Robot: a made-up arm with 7 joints. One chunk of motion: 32 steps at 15 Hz.
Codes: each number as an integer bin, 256 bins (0 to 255) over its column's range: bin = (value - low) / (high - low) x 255, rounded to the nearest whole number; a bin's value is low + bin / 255 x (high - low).
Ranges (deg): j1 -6.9..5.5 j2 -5..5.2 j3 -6.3..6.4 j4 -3.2..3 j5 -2.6..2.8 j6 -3.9..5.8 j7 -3.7..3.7
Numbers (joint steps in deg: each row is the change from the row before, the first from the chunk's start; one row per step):
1: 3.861 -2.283 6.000 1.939 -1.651 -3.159 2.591
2: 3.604 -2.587 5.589 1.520 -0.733 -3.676 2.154
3: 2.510 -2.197 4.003 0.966 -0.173 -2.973 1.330
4: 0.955 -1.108 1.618 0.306 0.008 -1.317 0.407
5: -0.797 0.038 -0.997 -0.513 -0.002 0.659 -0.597
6: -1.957 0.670 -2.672 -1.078 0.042 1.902 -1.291
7: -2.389 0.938 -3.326 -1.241 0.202 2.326 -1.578
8: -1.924 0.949 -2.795 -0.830 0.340 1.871 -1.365
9: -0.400 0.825 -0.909 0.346 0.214 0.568 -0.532
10: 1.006 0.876 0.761 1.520 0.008 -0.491 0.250
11: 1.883 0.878 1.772 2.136 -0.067 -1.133 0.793
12: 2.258 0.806 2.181 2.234 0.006 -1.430 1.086
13: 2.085 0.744 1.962 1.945 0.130 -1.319 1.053
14: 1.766 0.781 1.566 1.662 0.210 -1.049 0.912
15: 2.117 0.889 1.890 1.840 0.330 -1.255 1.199
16: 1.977 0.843 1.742 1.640 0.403 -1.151 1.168
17: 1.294 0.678 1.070 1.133 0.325 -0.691 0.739
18: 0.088 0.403 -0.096 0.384 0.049 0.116 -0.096
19: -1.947 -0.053 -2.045 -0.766 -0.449 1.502 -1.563
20: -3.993 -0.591 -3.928 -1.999 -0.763 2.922 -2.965
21: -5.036 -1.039 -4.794 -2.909 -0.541 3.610 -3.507
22: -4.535 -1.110 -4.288 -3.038 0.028 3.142 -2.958
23: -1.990 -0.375 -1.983 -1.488 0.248 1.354 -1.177
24: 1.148 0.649 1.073 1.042 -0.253 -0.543 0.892
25: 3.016 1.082 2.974 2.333 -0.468 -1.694 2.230
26: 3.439 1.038 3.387 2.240 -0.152 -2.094 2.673
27: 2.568 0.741 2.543 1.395 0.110 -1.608 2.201
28: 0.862 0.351 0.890 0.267 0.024 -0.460 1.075
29: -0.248 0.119 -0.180 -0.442 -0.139 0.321 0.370
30: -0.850 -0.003 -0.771 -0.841 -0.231 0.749 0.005
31: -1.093 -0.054 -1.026 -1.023 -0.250 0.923 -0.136
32: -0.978 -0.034 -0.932 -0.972 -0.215 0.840 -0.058
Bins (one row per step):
1: 221 68 247 211 45 19 217
2: 216 60 239 194 88 6 202
3: 194 70 207 171 115 24 173
4: 162 97 159 144 123 68 142
5: 126 126 106 111 123 120 107
6: 102 142 73 87 125 153 83
7: 93 148 60 81 132 164 73
8: 102 149 70 97 139 152 80
9: 134 146 108 146 133 117 109
10: 163 147 142 194 123 90 136
11: 181 147 162 219 120 73 155
12: 188 145 170 223 123 65 165
13: 185 144 166 212 129 68 164
14: 178 145 158 200 133 75 159
15: 185 147 164 207 138 70 169
16: 183 146 161 199 142 72 168
17: 169 142 148 178 138 84 153
18: 144 135 125 147 125 106 124
19: 102 124 85 100 102 142 74
20: 60 110 48 49 87 179 25
21: 38 99 30 12 97 197 7
22: 49 97 40 7 124 185 26
23: 101 116 87 70 134 138 87
24: 166 141 148 174 111 88 158
25: 204 152 186 228 101 58 204
26: 213 151 195 224 116 47 220
27: 195 144 178 189 128 60 203
28: 160 134 144 143 124 90 165
29: 137 128 123 113 116 111 140
30: 124 125 111 97 112 122 128
31: 119 124 106 90 111 127 123
32: 122 124 108 92 113 125 126

